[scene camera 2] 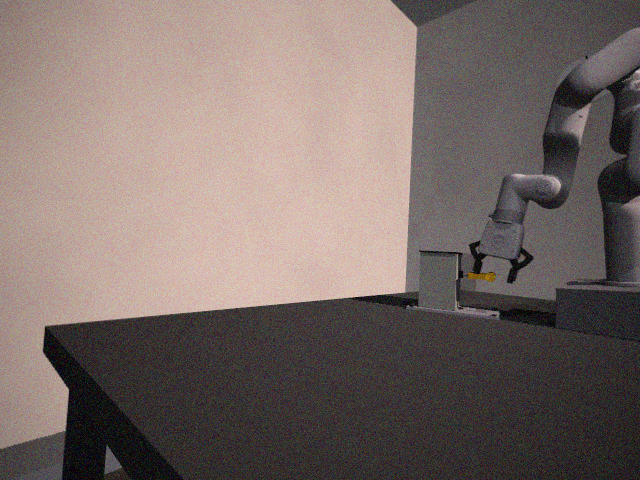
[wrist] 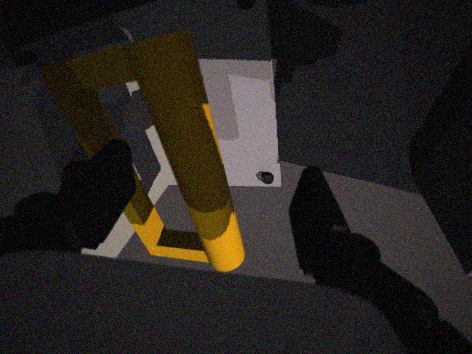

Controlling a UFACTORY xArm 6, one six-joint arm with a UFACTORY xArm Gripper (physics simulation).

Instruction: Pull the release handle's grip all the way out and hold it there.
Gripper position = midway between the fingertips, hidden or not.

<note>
In view: the gripper (scene camera 2: 492, 278) and a pale base plate (wrist: 234, 52).
The gripper shows as well in the wrist view (wrist: 215, 177).
</note>
